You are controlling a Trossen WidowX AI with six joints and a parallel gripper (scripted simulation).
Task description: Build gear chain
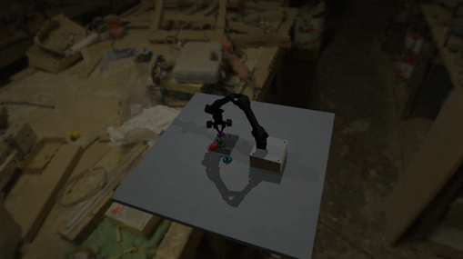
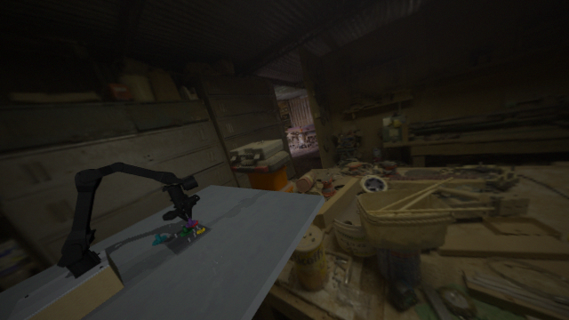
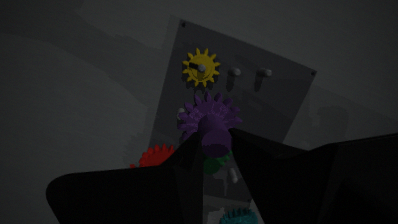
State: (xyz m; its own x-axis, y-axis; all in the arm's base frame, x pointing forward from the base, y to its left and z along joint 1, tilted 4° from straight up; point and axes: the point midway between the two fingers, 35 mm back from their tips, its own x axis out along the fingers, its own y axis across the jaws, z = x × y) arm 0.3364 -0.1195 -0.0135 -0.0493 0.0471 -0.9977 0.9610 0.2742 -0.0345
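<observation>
Now: gripper tip 70 mm above the yellow gear, 40 mm to the left of it and 10 mm short of it. Also, from my gripper tip: purple gear: 10 mm below; grey board: 80 mm below, 30 mm to the left, 30 mm behind; green gear: 60 mm below, 50 mm to the left, 10 mm behind.
</observation>
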